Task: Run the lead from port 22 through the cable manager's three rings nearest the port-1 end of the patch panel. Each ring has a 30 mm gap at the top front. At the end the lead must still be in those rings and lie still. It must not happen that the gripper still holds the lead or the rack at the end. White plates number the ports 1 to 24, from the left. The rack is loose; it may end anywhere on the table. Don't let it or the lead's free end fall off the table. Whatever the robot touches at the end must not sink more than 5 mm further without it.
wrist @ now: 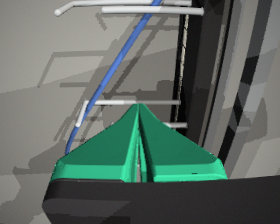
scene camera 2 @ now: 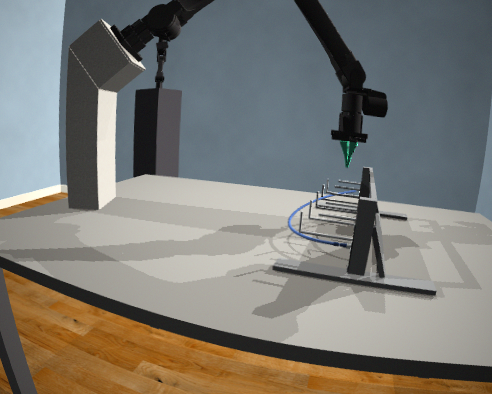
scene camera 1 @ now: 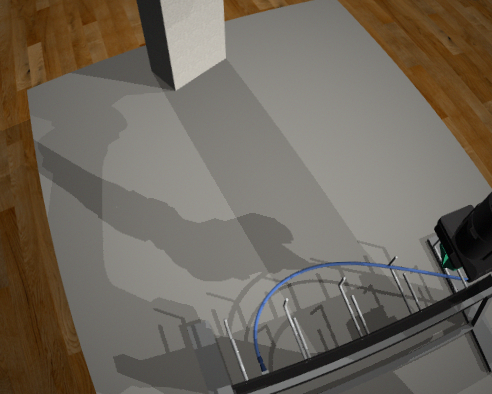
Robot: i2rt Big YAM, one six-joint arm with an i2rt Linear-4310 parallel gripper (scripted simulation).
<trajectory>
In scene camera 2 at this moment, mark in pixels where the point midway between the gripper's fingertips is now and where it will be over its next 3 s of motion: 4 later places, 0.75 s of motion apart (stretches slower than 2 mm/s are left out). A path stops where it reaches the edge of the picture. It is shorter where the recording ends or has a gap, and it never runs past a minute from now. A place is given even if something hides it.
My gripper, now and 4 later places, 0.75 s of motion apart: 346, 167; 290, 172; 294, 173; 292, 194; 289, 215
</trajectory>
